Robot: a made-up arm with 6 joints. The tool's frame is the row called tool. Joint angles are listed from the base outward. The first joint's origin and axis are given. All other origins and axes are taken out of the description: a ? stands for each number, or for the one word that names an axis. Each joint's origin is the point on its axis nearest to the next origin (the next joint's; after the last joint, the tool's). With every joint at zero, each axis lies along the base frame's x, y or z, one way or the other. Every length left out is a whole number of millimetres.
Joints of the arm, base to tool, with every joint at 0 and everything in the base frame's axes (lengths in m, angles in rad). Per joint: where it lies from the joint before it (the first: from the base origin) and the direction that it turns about. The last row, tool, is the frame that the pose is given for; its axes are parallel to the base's.
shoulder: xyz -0.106 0 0.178 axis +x
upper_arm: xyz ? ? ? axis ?
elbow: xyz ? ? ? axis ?
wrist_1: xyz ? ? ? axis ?
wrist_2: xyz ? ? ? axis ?
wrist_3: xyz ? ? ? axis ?
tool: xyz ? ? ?
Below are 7 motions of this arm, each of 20 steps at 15 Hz.
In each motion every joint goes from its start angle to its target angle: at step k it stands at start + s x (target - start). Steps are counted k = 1, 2, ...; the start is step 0. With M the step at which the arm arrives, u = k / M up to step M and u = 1 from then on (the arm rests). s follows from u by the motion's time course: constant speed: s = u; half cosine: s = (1 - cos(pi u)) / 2; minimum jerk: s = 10 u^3 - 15 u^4 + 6 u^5.
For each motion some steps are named. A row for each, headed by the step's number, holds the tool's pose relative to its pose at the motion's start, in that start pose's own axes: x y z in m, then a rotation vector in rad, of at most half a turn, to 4 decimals.
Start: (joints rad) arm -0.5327 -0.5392 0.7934 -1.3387 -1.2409 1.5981
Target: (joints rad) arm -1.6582 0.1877 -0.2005 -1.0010 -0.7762 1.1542
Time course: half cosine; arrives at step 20
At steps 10, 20:
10: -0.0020 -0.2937 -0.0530 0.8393 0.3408 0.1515
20: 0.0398 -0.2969 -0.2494 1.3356 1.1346 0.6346

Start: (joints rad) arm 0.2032 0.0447 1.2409 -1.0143 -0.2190 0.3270
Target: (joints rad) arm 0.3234 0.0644 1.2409 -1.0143 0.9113 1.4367
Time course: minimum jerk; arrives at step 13
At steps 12, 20:
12: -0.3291 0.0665 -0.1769 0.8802 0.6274 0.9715
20: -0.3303 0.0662 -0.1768 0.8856 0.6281 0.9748

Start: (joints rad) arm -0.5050 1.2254 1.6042 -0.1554 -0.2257 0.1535
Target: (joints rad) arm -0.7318 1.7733 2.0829 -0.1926 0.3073 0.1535
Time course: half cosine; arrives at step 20
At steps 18, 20:
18: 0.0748 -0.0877 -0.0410 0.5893 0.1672 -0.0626
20: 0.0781 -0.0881 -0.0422 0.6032 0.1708 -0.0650

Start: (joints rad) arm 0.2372 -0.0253 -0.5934 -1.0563 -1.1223 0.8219
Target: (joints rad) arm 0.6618 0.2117 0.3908 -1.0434 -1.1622 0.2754
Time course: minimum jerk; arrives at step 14
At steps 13, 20:
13: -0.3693 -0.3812 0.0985 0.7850 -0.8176 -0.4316
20: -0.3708 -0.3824 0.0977 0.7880 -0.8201 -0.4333

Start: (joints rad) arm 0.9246 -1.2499 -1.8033 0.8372 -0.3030 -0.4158
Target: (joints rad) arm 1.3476 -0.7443 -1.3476 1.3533 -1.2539 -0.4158
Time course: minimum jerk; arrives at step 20
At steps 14, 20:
14: -0.4674 -0.0554 -0.0349 -0.2337 -1.1131 0.5902
20: -0.5899 -0.1175 -0.1016 -0.2252 -1.3174 0.7722

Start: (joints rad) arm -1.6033 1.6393 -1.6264 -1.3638 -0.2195 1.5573
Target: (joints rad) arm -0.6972 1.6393 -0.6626 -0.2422 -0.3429 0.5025
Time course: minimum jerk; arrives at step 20
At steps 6, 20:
6: -0.0645 -0.0048 -0.0624 -0.1294 0.0986 0.1508
20: -0.1018 -0.4206 -0.3633 -1.3346 -0.3917 0.6891

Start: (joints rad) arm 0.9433 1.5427 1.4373 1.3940 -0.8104 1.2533
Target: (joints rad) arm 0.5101 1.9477 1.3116 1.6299 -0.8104 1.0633
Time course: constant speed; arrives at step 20
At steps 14, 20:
14: -0.1946 -0.0375 0.0048 0.1558 -0.3297 0.0487
20: -0.2715 -0.0619 -0.0106 0.2346 -0.4644 0.0641

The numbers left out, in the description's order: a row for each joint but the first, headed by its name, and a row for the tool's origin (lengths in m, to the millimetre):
upper_arm: xyz 0 0.088 -0.114, axis +z
elbow: xyz -0.318 0.033 0, axis -y
wrist_1: xyz -0.535 0 -0.057, axis -x
wrist_2: xyz 0 0.118 -0.027, axis +y
wrist_3: xyz 0.363 0 -0.047, axis +z
tool: xyz 0.114 0.201 0

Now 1 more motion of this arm.
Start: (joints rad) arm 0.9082 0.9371 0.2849 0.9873 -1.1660 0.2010
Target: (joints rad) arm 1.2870 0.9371 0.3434 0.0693 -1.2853 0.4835
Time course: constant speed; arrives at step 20
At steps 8, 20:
8: 0.0531 -0.1132 0.0408 0.0183 -0.1383 -0.3534
20: -0.0321 -0.2576 0.1005 -0.0034 -0.4128 -0.8669

